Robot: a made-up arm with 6 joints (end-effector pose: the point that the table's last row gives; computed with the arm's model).
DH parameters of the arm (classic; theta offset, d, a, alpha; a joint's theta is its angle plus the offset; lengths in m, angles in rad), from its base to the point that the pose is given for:
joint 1: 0 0.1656 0 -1.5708
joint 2: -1.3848 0 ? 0
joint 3: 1.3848 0 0.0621 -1.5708
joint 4: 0 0.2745 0 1.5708
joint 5: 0 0 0.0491 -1.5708
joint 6: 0 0.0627 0 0
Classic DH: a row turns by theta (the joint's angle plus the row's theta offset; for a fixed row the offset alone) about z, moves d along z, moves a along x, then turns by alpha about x.
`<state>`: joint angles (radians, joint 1 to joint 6).
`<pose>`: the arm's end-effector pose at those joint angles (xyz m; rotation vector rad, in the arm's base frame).
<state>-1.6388 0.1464 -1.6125 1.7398 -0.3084 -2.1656</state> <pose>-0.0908 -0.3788 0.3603 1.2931 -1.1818 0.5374</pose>
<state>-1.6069 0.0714 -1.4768 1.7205 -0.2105 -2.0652</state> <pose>-0.0740 -0.3752 0.3457 1.3662 -1.1939 0.6766</pose>
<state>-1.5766 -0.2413 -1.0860 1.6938 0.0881 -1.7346</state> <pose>-0.0450 -0.3343 0.3257 1.4569 -1.3132 1.1325</pose>
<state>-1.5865 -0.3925 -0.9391 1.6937 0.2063 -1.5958</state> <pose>-0.0398 -0.3107 0.3234 1.4480 -1.3787 1.3218</pose>
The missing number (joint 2, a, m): 0.1876
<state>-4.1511 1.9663 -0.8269 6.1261 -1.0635 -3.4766</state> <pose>0.0017 -0.0259 -0.1740 2.8498 -0.8867 -0.0419</pose>
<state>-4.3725 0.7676 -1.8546 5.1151 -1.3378 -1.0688</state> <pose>-0.1990 0.3630 0.2421 1.3305 -0.8570 -1.7470</pose>
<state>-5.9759 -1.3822 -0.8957 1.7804 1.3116 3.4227</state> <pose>0.0197 0.0555 0.5086 -0.5445 1.6797 2.4518</pose>
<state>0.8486 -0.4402 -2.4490 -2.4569 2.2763 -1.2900</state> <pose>-0.0279 -0.1077 0.6407 2.0573 -0.2488 -0.0253</pose>
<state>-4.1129 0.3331 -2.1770 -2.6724 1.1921 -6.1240</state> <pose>-0.2092 0.3382 0.5153 0.1966 0.5623 2.4281</pose>
